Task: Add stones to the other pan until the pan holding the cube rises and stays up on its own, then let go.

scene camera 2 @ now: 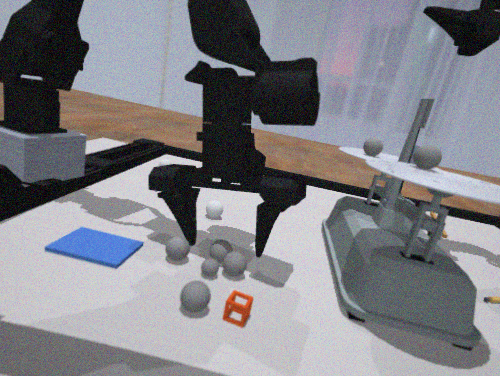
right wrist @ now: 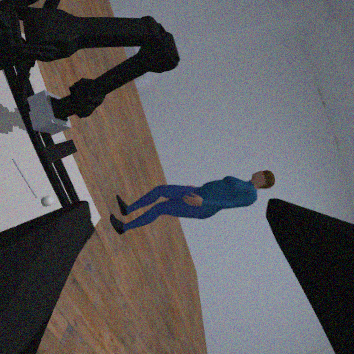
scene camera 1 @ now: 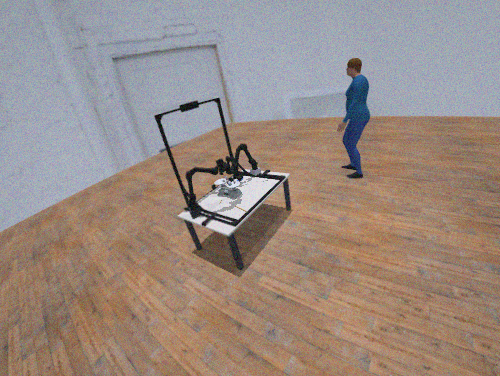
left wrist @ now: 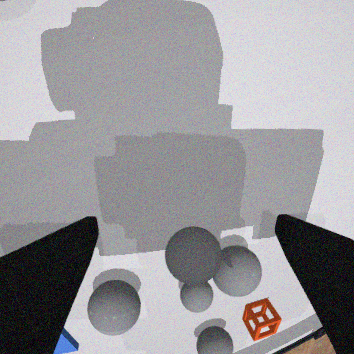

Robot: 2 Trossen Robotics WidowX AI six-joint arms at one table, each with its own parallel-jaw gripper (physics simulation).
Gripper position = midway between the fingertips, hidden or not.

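My right gripper point(right wrist: 179, 208) holds nothing and is open. My left gripper point(scene camera 2: 224, 250) is visible to me too, and the left wrist view shows that gripper again point(left wrist: 188, 224). On the table rest an orange wire-frame cube point(left wrist: 265, 303) and a blue flat pad point(scene camera 2: 85, 244). The cube is out of frame in the right wrist view, and the pad is out of frame in the right wrist view as well. I can also see a grey balance scale point(scene camera 2: 387, 270).
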